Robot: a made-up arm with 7 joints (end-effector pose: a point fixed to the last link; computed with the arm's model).
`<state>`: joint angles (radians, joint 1 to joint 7).
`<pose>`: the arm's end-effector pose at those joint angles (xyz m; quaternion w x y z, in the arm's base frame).
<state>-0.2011 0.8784 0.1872 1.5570 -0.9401 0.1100 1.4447</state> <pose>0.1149 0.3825 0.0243 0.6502 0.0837 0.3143 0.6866</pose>
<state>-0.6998 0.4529 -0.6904 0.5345 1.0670 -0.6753 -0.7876</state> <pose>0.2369 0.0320 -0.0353 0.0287 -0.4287 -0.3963 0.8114</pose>
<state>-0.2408 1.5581 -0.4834 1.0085 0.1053 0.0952 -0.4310</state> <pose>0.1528 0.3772 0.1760 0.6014 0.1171 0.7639 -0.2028</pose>
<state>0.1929 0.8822 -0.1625 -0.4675 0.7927 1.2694 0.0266</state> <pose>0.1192 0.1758 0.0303 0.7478 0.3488 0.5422 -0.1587</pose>
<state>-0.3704 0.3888 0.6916 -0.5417 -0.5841 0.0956 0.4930</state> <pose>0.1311 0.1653 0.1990 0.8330 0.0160 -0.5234 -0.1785</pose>
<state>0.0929 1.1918 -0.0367 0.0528 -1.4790 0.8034 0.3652</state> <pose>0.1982 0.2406 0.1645 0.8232 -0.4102 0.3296 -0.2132</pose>
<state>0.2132 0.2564 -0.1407 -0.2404 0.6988 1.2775 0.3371</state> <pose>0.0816 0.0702 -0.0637 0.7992 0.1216 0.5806 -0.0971</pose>
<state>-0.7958 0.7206 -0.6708 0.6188 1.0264 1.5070 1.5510</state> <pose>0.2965 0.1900 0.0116 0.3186 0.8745 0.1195 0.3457</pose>
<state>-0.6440 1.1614 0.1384 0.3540 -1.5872 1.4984 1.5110</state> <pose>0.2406 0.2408 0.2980 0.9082 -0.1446 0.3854 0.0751</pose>
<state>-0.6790 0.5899 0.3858 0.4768 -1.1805 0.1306 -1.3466</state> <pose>0.2705 0.2674 0.1758 0.3411 -0.2119 -0.4368 -0.8050</pose>
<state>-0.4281 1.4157 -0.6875 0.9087 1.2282 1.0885 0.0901</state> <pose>0.1400 0.4049 0.1568 0.1917 0.6278 0.7176 0.2325</pose>
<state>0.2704 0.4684 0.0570 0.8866 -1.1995 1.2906 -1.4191</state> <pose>-0.0091 0.2364 -0.0923 0.2186 -0.9451 -0.2316 -0.0732</pose>
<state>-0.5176 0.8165 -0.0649 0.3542 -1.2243 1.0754 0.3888</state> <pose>0.2730 0.1974 0.1531 0.8027 -0.4494 0.2818 -0.2725</pose>
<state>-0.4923 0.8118 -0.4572 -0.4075 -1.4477 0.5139 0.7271</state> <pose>0.2077 0.0835 0.1971 0.7600 -0.3746 0.1001 -0.5216</pose>
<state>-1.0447 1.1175 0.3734 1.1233 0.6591 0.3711 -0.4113</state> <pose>0.2625 0.3408 0.2380 0.9261 0.0463 0.3336 -0.1701</pose>
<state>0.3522 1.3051 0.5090 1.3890 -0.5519 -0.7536 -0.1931</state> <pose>0.0624 0.4153 0.2072 0.9250 0.2351 0.2692 -0.1294</pose>
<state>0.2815 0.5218 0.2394 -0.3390 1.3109 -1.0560 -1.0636</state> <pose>0.0624 0.1725 -0.0036 0.0099 -0.4034 -0.5434 0.7361</pose>
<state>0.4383 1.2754 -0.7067 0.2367 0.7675 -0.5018 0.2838</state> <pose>-0.0577 0.2642 0.0269 0.2430 0.2029 0.4497 -0.8352</pose>
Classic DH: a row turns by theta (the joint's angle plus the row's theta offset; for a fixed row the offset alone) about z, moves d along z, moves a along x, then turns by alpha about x. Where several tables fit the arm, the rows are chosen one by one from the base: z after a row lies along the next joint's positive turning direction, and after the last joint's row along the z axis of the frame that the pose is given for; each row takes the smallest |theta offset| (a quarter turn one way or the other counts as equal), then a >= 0, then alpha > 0; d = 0 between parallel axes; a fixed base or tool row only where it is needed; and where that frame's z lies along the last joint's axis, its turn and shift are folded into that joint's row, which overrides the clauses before.
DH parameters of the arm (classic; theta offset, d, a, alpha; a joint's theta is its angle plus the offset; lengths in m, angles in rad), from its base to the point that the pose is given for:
base (fixed): -0.071 0.228 0.0022 -1.3004
joint 1: -1.3111 0.0185 0.0123 -1.5708
joint 2: 1.2915 -0.0015 -0.0271 1.5708
joint 3: 1.5708 -0.2503 0.0399 -1.5708
joint 4: 1.5708 0.0338 0.0087 1.5708
joint 5: 0 0.1389 -0.0259 -1.5708
joint 6: -1.5708 -0.0519 0.0361 1.5708
joint 7: 0.2761 0.0097 -0.0133 -0.3659
tool (fixed): -1.3763 0.0114 0 0

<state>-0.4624 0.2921 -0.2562 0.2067 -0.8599 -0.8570 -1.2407</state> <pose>0.2463 0.0780 0.0863 0.2645 0.0233 -0.4163 -0.8696</pose>
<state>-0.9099 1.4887 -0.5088 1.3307 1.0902 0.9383 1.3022</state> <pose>0.1242 0.4305 0.2498 0.0689 0.8023 0.4506 0.3854</pose>
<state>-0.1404 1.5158 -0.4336 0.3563 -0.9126 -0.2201 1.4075</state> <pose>0.2225 0.2411 0.1714 0.9318 0.3501 -0.0187 0.0942</pose>
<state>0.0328 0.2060 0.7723 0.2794 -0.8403 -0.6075 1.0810</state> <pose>0.0744 0.2523 0.0460 0.7776 -0.0724 -0.3774 0.4976</pose>
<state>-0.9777 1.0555 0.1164 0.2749 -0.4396 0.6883 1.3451</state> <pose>0.2799 0.1916 0.3199 0.9340 0.1897 -0.1681 0.2519</pose>
